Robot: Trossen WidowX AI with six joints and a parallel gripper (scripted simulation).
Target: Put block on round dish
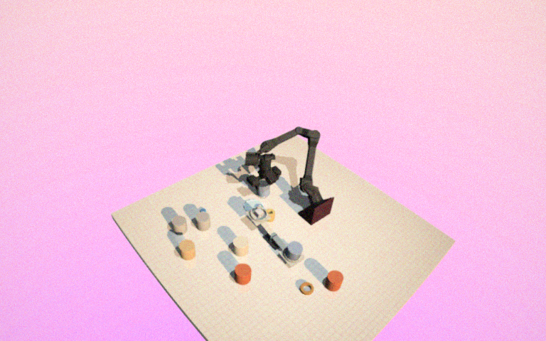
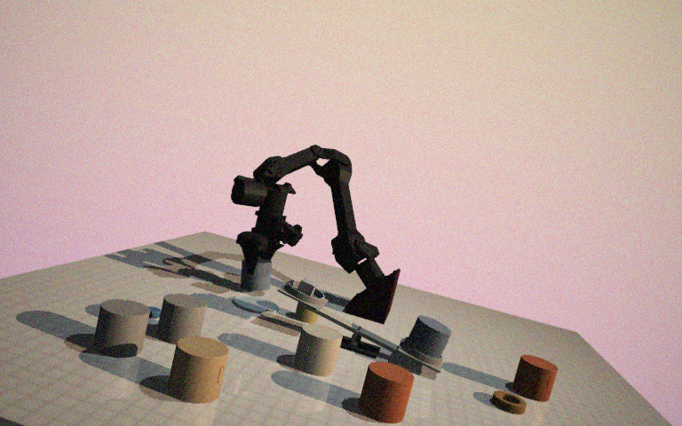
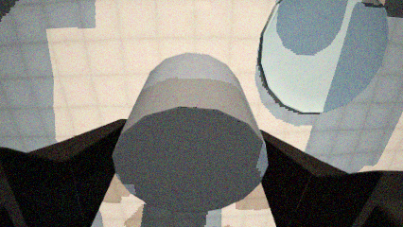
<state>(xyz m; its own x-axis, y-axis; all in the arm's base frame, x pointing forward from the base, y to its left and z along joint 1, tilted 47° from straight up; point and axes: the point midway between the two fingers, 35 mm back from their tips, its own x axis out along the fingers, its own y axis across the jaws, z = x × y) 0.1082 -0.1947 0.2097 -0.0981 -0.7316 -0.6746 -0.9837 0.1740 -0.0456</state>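
Right now my gripper tip is 180 mm short of the pale block, 150 mm to the right of it and 40 mm below it. Also, from my gripper tip: short yellow tube 150 mm to the left, 100 mm ahead, 20 mm below; round dish 100 mm ahead, 50 mm below, 40 mm to the left; grey-blue cup 420 mm to the left, 210 mm ahead, 10 mm above.
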